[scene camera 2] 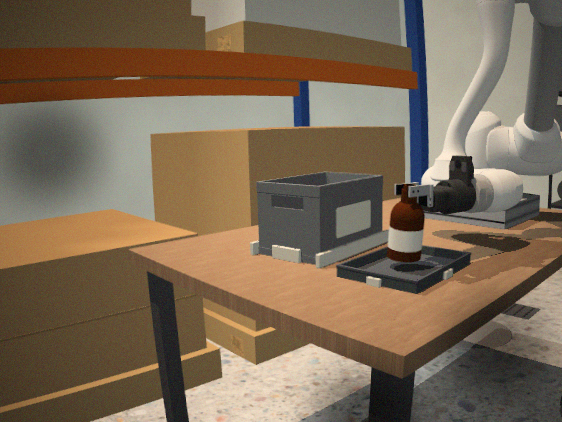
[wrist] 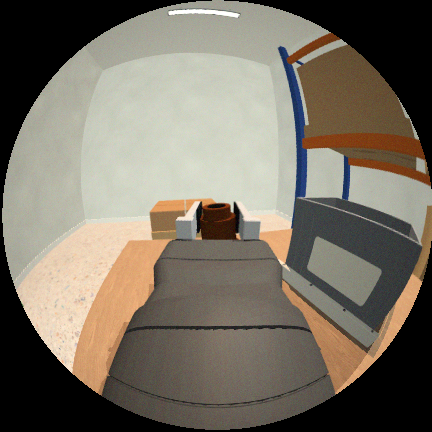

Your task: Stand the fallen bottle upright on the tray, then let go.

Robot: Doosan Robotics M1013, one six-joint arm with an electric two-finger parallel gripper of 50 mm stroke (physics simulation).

Scene:
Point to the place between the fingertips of my gripper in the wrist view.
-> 217,210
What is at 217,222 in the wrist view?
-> A brown bottle.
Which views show the brown bottle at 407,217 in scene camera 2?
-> Scene camera 2 and the wrist view: all of them.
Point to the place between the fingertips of my gripper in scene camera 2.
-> At 402,190

